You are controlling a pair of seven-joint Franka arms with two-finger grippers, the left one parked.
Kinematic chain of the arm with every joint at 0, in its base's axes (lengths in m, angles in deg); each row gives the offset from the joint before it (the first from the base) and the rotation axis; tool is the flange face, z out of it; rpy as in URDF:
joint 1: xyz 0 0 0.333 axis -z
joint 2: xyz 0 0 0 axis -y
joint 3: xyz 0 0 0.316 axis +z
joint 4: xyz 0.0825 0 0 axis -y
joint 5: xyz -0.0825 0 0.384 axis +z
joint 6: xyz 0 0 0 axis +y
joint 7: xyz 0.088 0 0 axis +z
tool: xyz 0 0 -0.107 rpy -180 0 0
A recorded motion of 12 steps. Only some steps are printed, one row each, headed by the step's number.
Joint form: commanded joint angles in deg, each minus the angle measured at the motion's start. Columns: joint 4, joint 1, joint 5, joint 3, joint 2, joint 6, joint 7.
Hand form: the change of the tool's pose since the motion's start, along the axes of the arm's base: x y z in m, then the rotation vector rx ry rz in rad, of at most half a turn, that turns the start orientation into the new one. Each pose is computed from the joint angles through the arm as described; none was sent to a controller.
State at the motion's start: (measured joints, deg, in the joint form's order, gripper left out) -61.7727 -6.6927 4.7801 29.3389 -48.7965 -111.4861 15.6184
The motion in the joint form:
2: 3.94 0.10 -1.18 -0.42 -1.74 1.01 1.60
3: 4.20 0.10 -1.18 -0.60 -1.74 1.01 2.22
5: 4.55 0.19 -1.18 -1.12 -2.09 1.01 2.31
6: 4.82 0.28 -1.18 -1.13 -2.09 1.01 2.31
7: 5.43 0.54 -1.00 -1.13 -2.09 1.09 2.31
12: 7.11 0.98 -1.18 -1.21 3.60 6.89 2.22
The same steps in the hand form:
2: 0.0150 -0.0128 0.0055 -0.0012 -0.0359 0.0059
3: 0.0165 -0.0147 0.0070 -0.0007 -0.0446 0.0119
5: 0.0202 -0.0202 0.0035 -0.0060 -0.0451 0.0039
6: 0.0216 -0.0220 0.0057 -0.0043 -0.0491 0.0004
7: 0.0246 -0.0263 0.0105 0.0018 -0.0554 -0.0083
12: 0.0129 -0.0372 0.0876 -0.0181 -0.0962 0.0139

